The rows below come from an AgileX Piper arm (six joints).
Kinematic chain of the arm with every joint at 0, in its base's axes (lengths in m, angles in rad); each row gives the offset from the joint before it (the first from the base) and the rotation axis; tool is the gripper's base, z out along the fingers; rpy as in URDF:
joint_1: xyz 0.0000 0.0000 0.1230 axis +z
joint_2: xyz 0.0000 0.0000 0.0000 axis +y
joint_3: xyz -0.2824 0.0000 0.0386 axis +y
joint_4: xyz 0.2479 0.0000 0.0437 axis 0.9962 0 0.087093
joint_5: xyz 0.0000 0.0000 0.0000 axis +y
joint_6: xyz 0.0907 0.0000 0.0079 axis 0.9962 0 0.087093
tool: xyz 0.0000 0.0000 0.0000 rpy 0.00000 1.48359 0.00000
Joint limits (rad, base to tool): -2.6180..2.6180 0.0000..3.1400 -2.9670..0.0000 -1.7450..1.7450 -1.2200..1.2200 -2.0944..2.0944
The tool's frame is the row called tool.
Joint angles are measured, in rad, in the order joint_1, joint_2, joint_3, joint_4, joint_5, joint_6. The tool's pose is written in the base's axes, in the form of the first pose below.
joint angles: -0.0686, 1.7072, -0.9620, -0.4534, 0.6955, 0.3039
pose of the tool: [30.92 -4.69 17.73], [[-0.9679 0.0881 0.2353], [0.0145 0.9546 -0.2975], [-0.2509 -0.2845 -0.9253]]
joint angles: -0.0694, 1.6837, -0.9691, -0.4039, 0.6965, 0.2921
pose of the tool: [30.87 -4.45 18.53], [[-0.9597 0.1148 0.2566], [0.0427 0.9618 -0.2706], [-0.2778 -0.2487 -0.9279]]
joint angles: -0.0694, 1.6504, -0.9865, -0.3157, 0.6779, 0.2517
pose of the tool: [31.09 -3.94 19.89], [[-0.9399 0.1354 0.3136], [0.0679 0.9738 -0.2170], [-0.3347 -0.1827 -0.9244]]
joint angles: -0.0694, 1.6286, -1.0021, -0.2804, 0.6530, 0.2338
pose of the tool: [31.42 -3.72 21.00], [[-0.9185 0.1415 0.3691], [0.0727 0.9783 -0.1942], [-0.3886 -0.1516 -0.9089]]
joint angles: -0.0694, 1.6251, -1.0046, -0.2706, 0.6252, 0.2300
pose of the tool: [31.67 -3.63 21.25], [[-0.9057 0.1415 0.3997], [0.0716 0.9802 -0.1846], [-0.4179 -0.1386 -0.8979]]
